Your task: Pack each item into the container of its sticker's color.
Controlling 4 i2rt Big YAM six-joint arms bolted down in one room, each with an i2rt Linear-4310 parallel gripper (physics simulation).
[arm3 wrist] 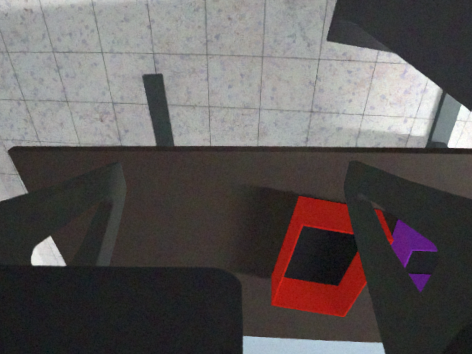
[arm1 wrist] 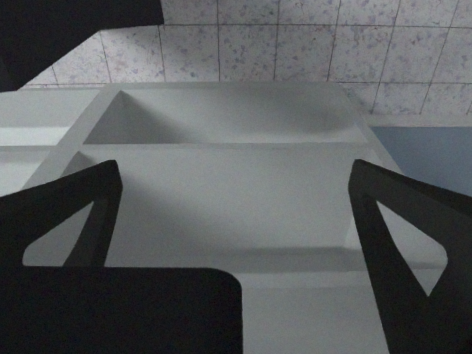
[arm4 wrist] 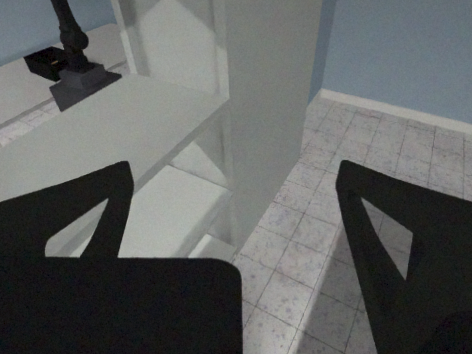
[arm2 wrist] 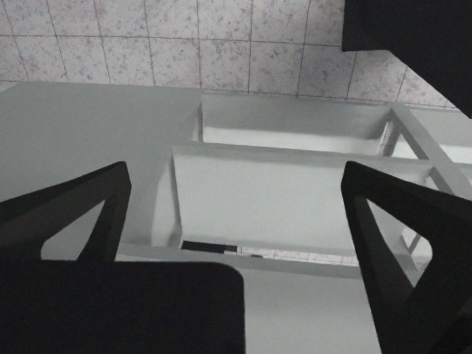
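A red open container (arm3 wrist: 322, 215) with a dark inside stands on a dark brown table top in the arm3 wrist view, at the lower right. A purple container (arm3 wrist: 407, 237) shows in part beside it, behind the right finger. The arm3 gripper (arm3 wrist: 235, 175) is open, with its right finger in front of the red container's edge. The arm1 gripper (arm1 wrist: 235, 172) is open over grey-white shelving. The arm2 gripper (arm2 wrist: 236, 175) is open over similar shelving. The arm4 gripper (arm4 wrist: 235, 175) is open in front of a shelf unit. No stickered items can be made out.
Pale compartment shelving (arm1 wrist: 225, 146) (arm2 wrist: 300, 152) fills much of the arm1 and arm2 wrist views. A tall shelf unit (arm4 wrist: 270, 100) stands on the tiled floor in the arm4 wrist view. Behind it at the left are a dark arm (arm4 wrist: 74, 40) and a black box (arm4 wrist: 42, 65).
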